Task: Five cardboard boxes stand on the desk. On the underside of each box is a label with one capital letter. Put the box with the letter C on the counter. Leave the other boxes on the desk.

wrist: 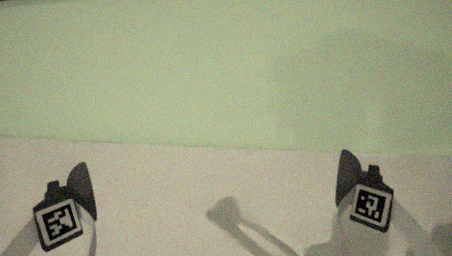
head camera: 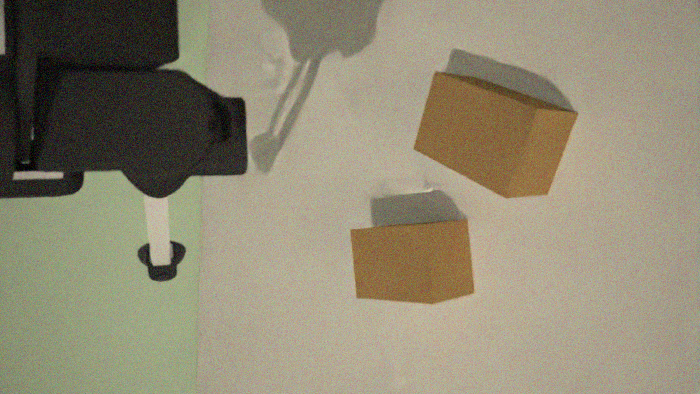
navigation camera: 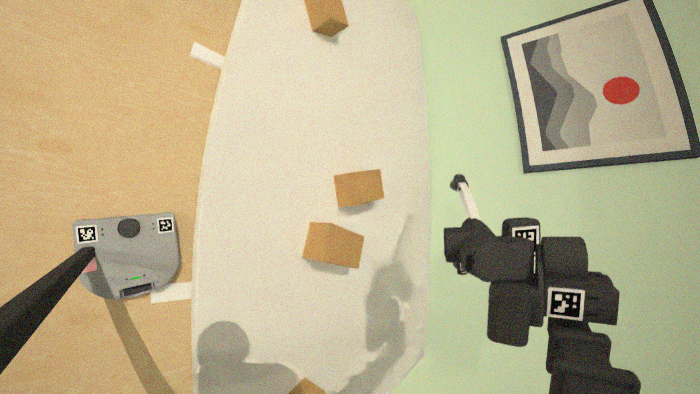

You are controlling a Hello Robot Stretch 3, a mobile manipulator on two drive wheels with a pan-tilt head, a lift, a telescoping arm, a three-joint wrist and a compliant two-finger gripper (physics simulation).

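Places are measured from the robot's base along level axes (x ahead, y down, z left), in metres.
Pixels of known places: gripper, fingertip midpoint: (wrist: 216,177) (navigation camera: 460,224); robot's base, origin of the base link: (navigation camera: 129,226).
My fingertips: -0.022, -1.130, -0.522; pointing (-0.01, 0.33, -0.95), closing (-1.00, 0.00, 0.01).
Note:
Ahead of a thing's pixels: the offset from my fingertips to its middle, as dx, dy, dz. "spot": to the spot under its first point. Level surfaces: height alone.
A brown box @[-0.003, +0.154, +0.241] (head camera: 467,132) (navigation camera: 332,245) and a second brown box @[+0.097, +0.154, +0.155] (head camera: 400,262) (navigation camera: 359,188) stand near each other on the pale desk @[dy +0.180] (head camera: 300,340) (navigation camera: 280,125) (wrist: 150,200). A third box @[+0.470, +0.154, +0.221] (navigation camera: 327,17) is at the top edge of the navigation view, and a corner of a fourth box @[spot: -0.231, +0.161, +0.334] (navigation camera: 306,387) shows at its bottom edge. No labels or letters show, and I cannot tell which box is C. The counter does not show. My gripper (wrist: 216,177) is open and empty, over the desk's wall-side edge in the wrist view, apart from the boxes.
A green wall (head camera: 100,325) (navigation camera: 465,125) (wrist: 175,75) runs along the desk, with a framed picture (navigation camera: 565,100) on it. My grey base (navigation camera: 135,255) is on the wooden floor @[dy +1.130] (navigation camera: 100,100) at the desk's opposite side. My dark wrist (head camera: 125,120) (navigation camera: 505,257) is beside the wall.

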